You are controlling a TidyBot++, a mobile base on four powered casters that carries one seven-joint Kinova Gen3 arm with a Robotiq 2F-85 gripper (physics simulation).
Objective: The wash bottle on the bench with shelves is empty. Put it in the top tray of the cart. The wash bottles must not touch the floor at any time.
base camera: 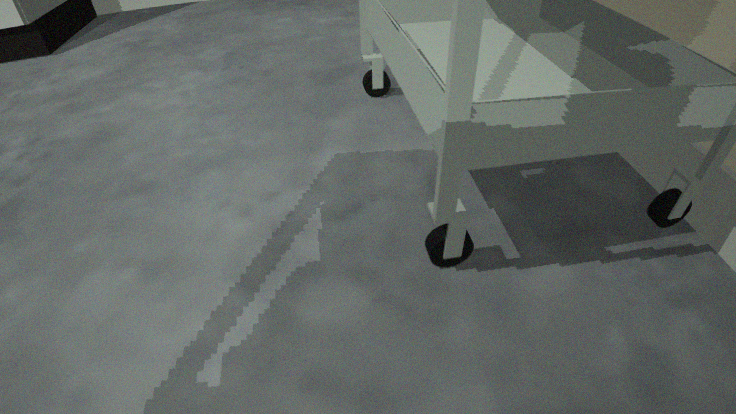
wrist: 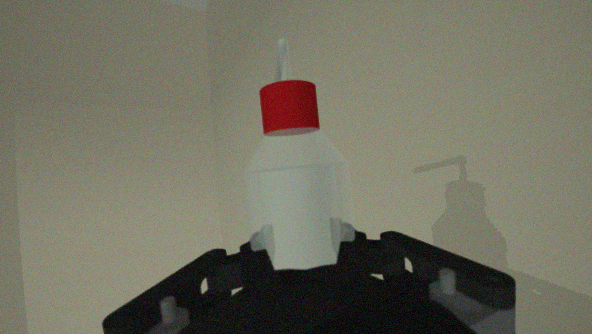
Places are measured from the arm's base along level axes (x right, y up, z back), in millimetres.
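Pixels of known places: gripper, between the fingertips: (wrist: 302, 233).
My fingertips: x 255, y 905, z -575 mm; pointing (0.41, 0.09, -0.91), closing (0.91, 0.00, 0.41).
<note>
Behind a point stands the place of what it marks.
My gripper (wrist: 302, 233) @(x 255, y 905, z -575 mm) is shut on a wash bottle (wrist: 300, 195) @(x 227, y 940, z -510 mm) with a clear whitish body, a red cap and a pale spout. The bottle looks roughly upright between the two fingers, in front of a beige wall. The cart (base camera: 460, 61) @(x 73, y -155, z -392 mm) stands at the upper right in the base camera view; its lower part shows, with a shelf, a corner post and black wheels. The top tray of the cart does not show in either view, so the bottle's place over it cannot be told. The gripper does not show in the base camera view.
Cart wheels (base camera: 448, 245) @(x 85, y -355, z -393 mm) (base camera: 376, 82) @(x 29, y -363, z -811 mm) (base camera: 669, 208) @(x 374, y -360, z -439 mm) rest on the grey floor (base camera: 154, 231) @(x -277, y -396, z -475 mm). A dark-based piece of furniture (base camera: 66, 28) @(x -919, y -365, z -1373 mm) stands at the far upper left. Behind the bottle are beige walls (wrist: 500, 75) @(x 433, y 1019, z -510 mm) with a corner, and the bottle's shadow falls on the right wall.
</note>
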